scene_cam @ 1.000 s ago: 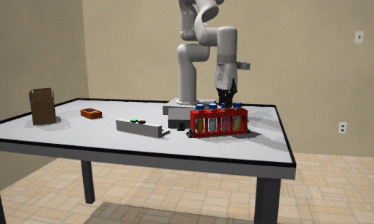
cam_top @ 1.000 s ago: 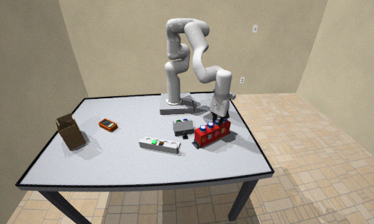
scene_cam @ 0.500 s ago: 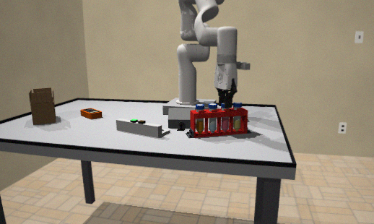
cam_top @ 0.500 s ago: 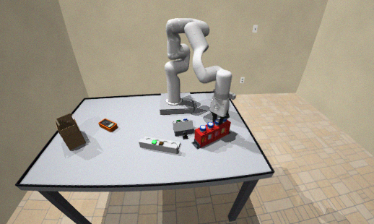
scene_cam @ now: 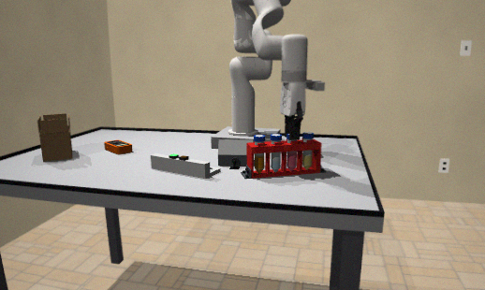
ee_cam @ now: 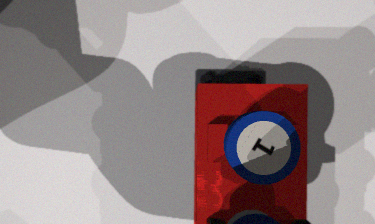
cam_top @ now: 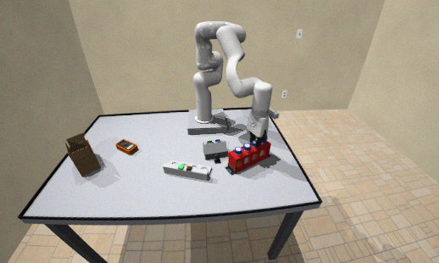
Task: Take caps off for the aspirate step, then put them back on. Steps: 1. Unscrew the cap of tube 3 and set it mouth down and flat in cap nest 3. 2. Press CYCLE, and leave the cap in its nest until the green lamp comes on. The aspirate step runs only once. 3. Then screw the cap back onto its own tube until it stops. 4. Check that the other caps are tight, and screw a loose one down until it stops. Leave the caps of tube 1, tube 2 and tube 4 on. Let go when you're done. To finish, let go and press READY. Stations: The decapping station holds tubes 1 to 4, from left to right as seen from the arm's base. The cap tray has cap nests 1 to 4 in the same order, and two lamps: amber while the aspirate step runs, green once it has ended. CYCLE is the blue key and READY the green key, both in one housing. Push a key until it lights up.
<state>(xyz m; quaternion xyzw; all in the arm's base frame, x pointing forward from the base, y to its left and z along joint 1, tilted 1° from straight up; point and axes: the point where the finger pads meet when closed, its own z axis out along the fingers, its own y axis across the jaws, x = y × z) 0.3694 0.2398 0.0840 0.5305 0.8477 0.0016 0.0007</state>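
The green key is 100 mm behind my hand, 220 mm to the right of it and 60 mm below it. From my hand the other things lie so: blue key: 100 mm behind, 180 mm to the right, 60 mm below; then grey key housing: 80 mm behind, 200 mm to the right, 80 mm below; then orange device: 150 mm behind, 700 mm to the right, 110 mm below.
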